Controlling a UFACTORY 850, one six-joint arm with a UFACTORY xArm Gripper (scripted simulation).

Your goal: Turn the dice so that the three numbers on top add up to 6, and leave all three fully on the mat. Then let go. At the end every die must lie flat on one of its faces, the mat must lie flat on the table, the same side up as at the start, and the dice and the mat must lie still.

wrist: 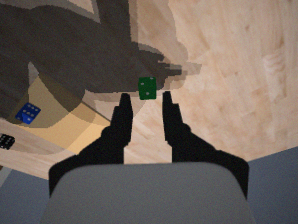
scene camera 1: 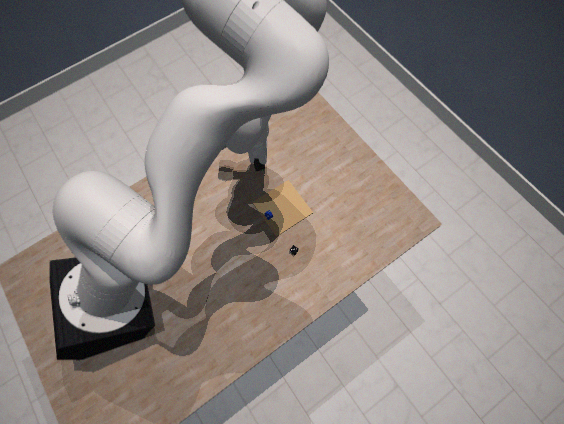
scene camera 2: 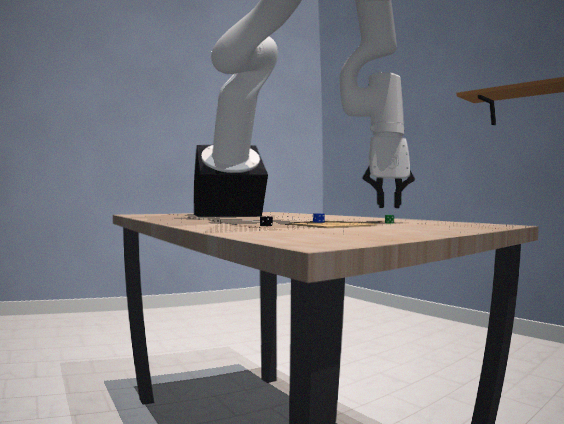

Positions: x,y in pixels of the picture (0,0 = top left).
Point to a tan mat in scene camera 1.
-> At 288,208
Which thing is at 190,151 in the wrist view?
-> My gripper.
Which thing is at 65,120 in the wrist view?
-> A tan mat.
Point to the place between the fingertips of my gripper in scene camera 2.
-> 389,208
